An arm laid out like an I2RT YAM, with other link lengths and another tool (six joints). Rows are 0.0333 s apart.
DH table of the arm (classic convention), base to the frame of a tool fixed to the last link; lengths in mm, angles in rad. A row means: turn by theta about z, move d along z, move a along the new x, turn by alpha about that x. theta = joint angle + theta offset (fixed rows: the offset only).
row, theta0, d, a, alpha
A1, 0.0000, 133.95, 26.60, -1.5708
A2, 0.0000, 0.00, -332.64, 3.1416
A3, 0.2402, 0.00, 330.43, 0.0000
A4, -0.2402, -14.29, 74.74, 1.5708
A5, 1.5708, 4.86, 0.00, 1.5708
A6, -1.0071, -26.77, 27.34, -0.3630
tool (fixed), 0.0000, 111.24, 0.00, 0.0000
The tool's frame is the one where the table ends.
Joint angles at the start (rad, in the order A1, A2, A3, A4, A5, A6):
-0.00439, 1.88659, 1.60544, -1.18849, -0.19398, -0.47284
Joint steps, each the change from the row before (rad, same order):
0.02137, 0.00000, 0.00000, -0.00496, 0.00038, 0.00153
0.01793, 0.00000, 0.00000, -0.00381, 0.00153, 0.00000
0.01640, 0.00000, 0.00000, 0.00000, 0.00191, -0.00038
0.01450, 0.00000, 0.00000, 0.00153, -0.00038, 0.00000
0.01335, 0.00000, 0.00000, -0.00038, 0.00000, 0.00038
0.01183, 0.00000, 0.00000, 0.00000, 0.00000, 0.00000
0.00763, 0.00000, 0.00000, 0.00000, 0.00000, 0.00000
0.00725, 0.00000, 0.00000, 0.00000, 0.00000, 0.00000
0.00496, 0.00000, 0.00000, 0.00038, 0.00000, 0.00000
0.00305, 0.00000, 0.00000, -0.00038, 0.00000, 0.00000
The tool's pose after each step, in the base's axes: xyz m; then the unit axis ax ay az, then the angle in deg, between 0 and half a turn. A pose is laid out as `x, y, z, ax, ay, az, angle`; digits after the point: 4 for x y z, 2 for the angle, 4 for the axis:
0.4941, -0.0035, 0.2806, 0.9985, -0.0401, 0.0360, 170.60
0.4934, 0.0052, 0.2805, 0.9989, -0.0310, 0.0349, 170.53
0.4933, 0.0131, 0.2805, 0.9991, -0.0227, 0.0357, 170.45
0.4933, 0.0203, 0.2806, 0.9992, -0.0155, 0.0370, 170.51
0.4929, 0.0269, 0.2806, 0.9993, -0.0090, 0.0373, 170.54
0.4926, 0.0327, 0.2806, 0.9993, -0.0031, 0.0378, 170.57
0.4923, 0.0365, 0.2806, 0.9993, 0.0007, 0.0381, 170.58
0.4920, 0.0400, 0.2806, 0.9993, 0.0043, 0.0384, 170.60
0.4919, 0.0425, 0.2806, 0.9992, 0.0068, 0.0388, 170.61
0.4917, 0.0440, 0.2806, 0.9992, 0.0083, 0.0388, 170.62

